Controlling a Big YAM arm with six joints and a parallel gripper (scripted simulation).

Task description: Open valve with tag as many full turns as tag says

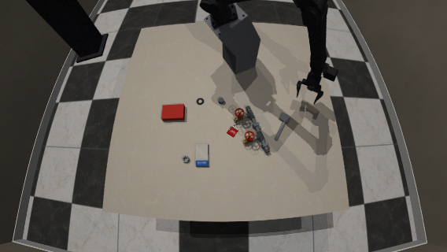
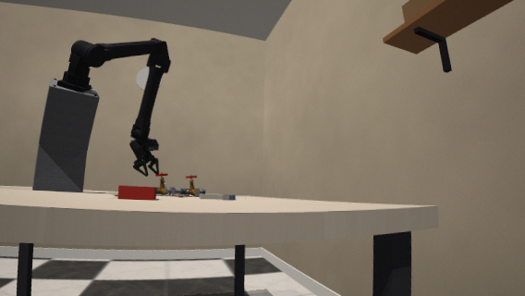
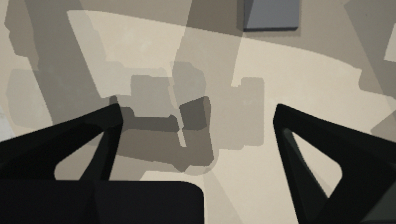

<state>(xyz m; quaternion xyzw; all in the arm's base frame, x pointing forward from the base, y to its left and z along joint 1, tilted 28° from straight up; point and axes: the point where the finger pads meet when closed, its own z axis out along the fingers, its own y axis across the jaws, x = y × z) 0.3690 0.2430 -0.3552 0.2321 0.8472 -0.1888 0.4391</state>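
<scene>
My hand is 40 cm to the left of the red tag, 10 cm above it and 8 cm short of it. Round my hand: blue box 56 cm to the right, 18 cm ahead, 9 cm below; red block 69 cm to the right, 9 cm below, 6 cm behind; grey hammer-like tool 13 cm to the right, 10 cm below, 8 cm ahead.
</scene>
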